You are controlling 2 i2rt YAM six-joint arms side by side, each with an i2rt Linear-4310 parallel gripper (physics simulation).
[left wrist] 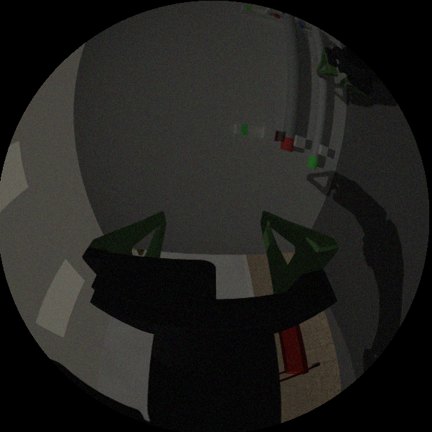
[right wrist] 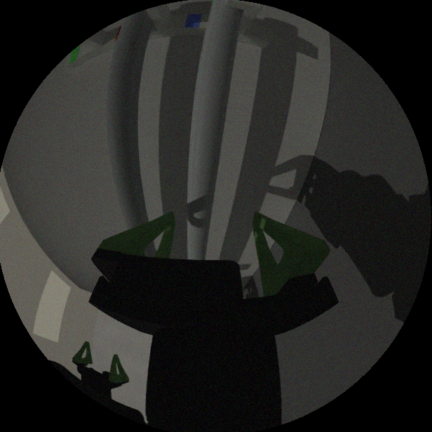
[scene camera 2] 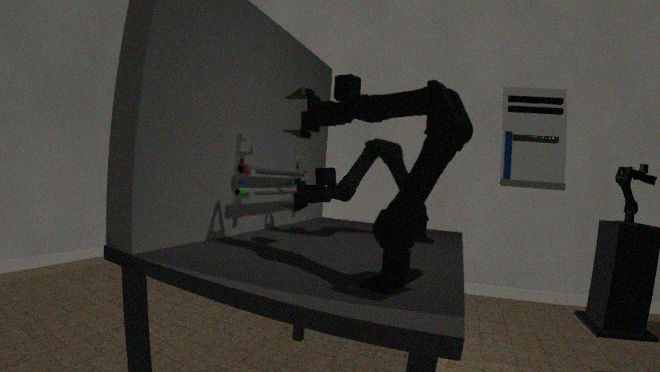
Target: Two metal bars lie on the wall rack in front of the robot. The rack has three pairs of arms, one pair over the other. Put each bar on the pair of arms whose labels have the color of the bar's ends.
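Frame: origin at the left arm's base, x left, y back, z up, level; metres.
Seen in the pictures: left gripper, fingertip midpoint: [scene camera 2: 284,114]; right gripper, fingertip midpoint: [scene camera 2: 280,194]; left arm's base at its link origin: [scene camera 2: 394,280]; right arm's base at its link origin: [scene camera 2: 417,238].
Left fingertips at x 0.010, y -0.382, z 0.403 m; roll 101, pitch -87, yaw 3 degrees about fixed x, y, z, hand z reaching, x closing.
Pixels of each thing's top centre, then the offset from my left fingertips to it. "spot": a spot on its surface instead. Level surfaces: height alone.
- red-ended bar at its top centre: [scene camera 2: 277,167] dx -0.240, dy -0.262, dz -0.151 m
- green-ended bar at its top centre: [scene camera 2: 276,187] dx -0.227, dy -0.247, dz -0.231 m
- green label at a spot on its surface: [scene camera 2: 243,139] spot: dx -0.028, dy -0.224, dz -0.065 m
- dark table at its surface level: dz -0.403 m
The red-ended bar [scene camera 2: 275,171] [left wrist: 291,85] [right wrist: 122,100] lies on the middle arms, by the red label [left wrist: 280,136]. The green-ended bar [scene camera 2: 262,191] [left wrist: 318,100] [right wrist: 202,125] lies on the lowest arms, by the blue label [right wrist: 193,20]. The top arms, with the green label [scene camera 2: 243,139] [left wrist: 244,130], hold no bar. My left gripper [scene camera 2: 286,114] [left wrist: 212,216] [right wrist: 100,347] is open and empty, above the rack's height. My right gripper [scene camera 2: 288,194] [left wrist: 329,77] [right wrist: 213,217] is open at the green-ended bar, which runs between its fingertips in the right wrist view; contact cannot be told.
The grey wall panel [scene camera 2: 200,100] bears the rack and stands on the dark table [scene camera 2: 310,300]. Arm shadows fall on panel and table. A recessed cabinet [scene camera 2: 535,165] is in the back wall. Another small arm stands on a pedestal [scene camera 2: 625,280]. A red object [left wrist: 292,350] is beyond the table.
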